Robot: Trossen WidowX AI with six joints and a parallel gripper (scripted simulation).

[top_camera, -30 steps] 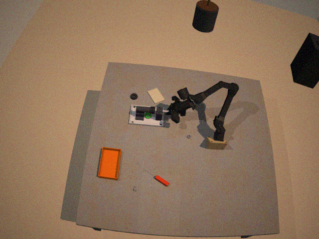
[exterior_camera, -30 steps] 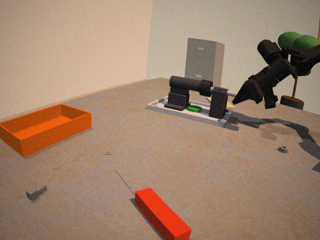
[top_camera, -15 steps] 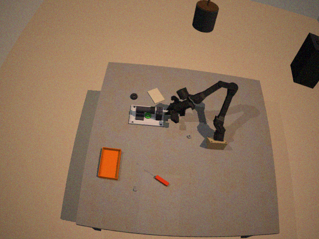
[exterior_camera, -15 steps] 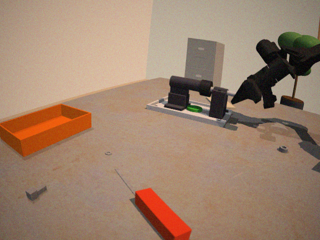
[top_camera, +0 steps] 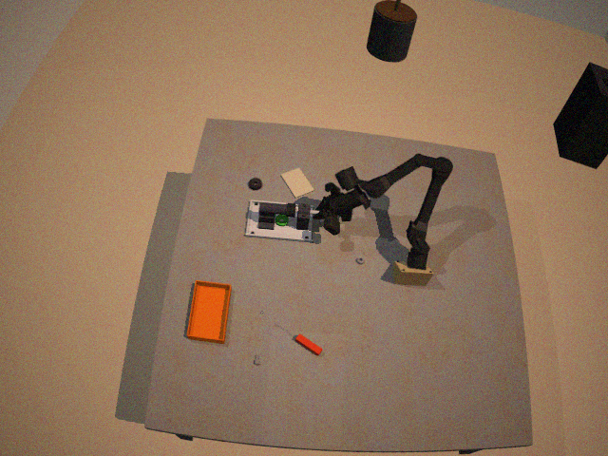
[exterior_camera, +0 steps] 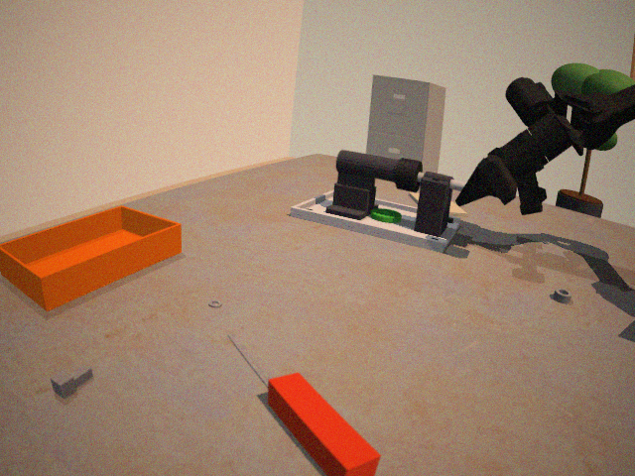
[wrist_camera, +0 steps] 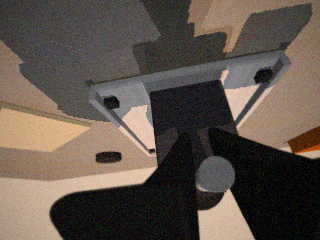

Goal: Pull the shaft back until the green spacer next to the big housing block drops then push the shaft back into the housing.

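Now: gripper tip 8 cm short of the dark sleeve, 2 cm below it and 1 cm to the right of it. The rest, counted from my gripper tip: beige card: 17 cm to the right, 9 cm ahead, 5 cm below; grey shaft: 4 cm ahead, 2 cm above, 1 cm to the left; green spacer: 11 cm ahead, 4 cm below, 2 cm to the left.
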